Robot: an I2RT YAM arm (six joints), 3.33 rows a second.
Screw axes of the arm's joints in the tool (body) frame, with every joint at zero. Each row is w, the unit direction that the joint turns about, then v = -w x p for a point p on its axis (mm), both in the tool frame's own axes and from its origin. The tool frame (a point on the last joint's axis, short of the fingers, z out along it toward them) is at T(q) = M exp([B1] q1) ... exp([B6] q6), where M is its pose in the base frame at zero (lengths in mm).
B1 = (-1, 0, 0, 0.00, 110.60, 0.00)
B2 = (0, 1, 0, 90.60, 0.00, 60.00)
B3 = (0, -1, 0, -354.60, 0.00, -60.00)
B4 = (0, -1, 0, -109.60, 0.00, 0.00)
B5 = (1, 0, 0, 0.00, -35.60, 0.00)
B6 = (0, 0, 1, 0.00, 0.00, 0.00)
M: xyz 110.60 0.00 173.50 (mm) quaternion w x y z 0.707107 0 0.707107 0
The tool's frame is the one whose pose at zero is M.
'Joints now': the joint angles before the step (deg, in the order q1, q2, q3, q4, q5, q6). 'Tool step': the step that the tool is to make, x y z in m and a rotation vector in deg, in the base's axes. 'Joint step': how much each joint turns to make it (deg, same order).
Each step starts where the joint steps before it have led.
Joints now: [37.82, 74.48, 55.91, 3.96, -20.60, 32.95]
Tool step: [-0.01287, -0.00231, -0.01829, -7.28, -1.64, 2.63]
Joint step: [1.27, -1.72, -3.02, -4.46, 0.72, -7.27]
